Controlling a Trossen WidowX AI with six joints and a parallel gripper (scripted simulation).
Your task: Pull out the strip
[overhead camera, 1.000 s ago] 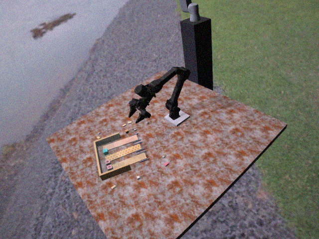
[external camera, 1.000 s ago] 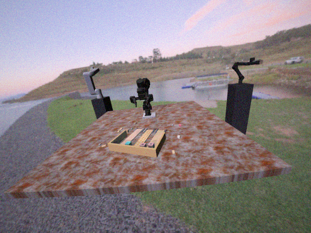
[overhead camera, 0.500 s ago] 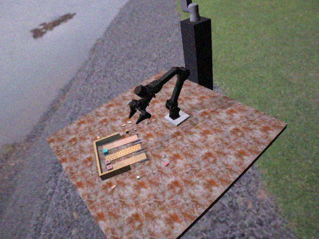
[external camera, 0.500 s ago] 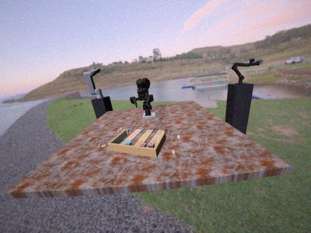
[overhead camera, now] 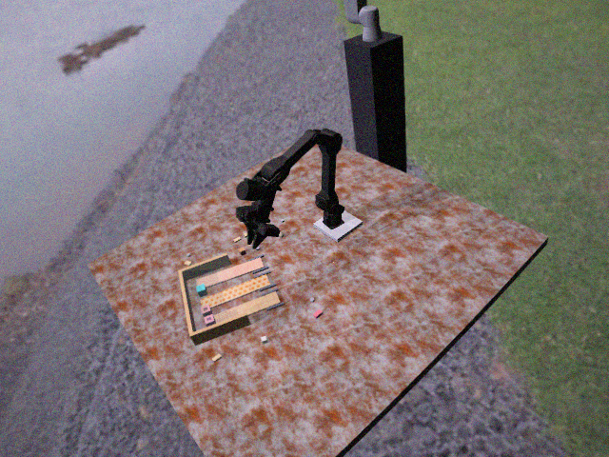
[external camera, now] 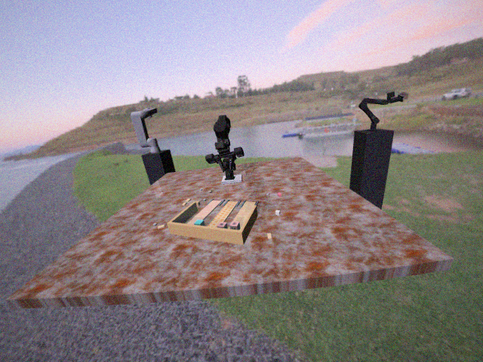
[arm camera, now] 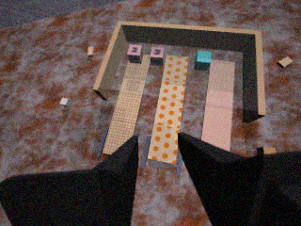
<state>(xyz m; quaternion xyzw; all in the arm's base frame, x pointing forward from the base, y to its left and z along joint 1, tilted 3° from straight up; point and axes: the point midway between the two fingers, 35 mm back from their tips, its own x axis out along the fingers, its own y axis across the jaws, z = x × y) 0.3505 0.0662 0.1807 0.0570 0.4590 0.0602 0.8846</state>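
Right now the tan gridded strip is 180 mm below my gripper tip, 120 mm ahead of it and 70 mm to the left of it. From my gripper tip the other things lie so: pink piece 250 mm to the left, 170 mm below, 70 mm behind; then white block 220 mm to the left, 170 mm below, 120 mm ahead.
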